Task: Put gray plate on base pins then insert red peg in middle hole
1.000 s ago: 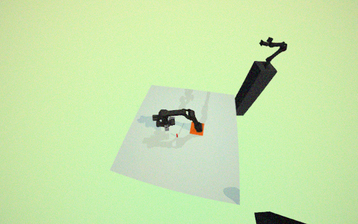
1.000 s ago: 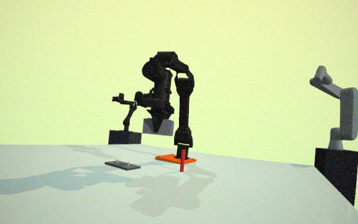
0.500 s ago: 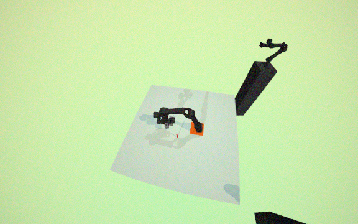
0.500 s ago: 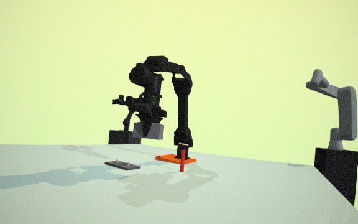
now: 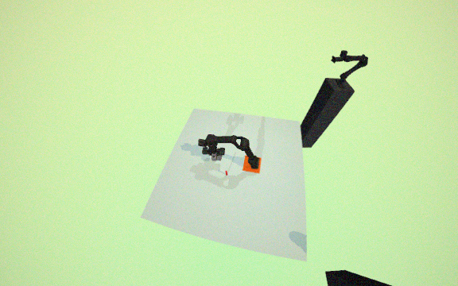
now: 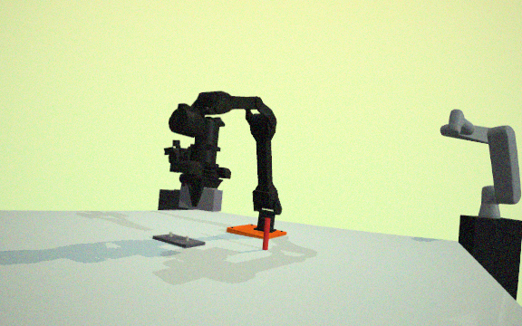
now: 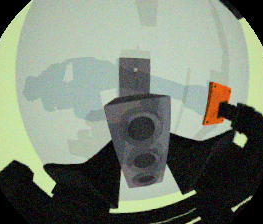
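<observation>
My gripper tip is now 2 cm past the dark base, 7 cm to the left of it and 9 cm above it. Round my gripper tip: gray plate 3 cm above; then red peg 11 cm behind, 14 cm to the left, 6 cm below.
</observation>
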